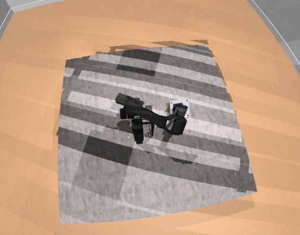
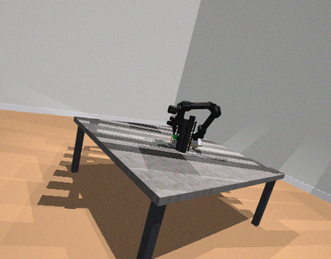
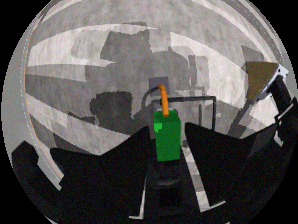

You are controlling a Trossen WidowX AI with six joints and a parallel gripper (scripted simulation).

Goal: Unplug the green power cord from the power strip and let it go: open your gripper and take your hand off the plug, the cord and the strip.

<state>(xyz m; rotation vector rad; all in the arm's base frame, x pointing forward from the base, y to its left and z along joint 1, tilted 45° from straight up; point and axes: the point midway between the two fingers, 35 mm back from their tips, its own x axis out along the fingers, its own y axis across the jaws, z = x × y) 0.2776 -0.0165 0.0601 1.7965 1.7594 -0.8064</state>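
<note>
My gripper tip is now 3 cm to the right of the green plug and 1 cm above it. From my gripper tip the other things lie so: black strip: 1 cm ahead, 13 cm to the left, 5 cm above.
</note>
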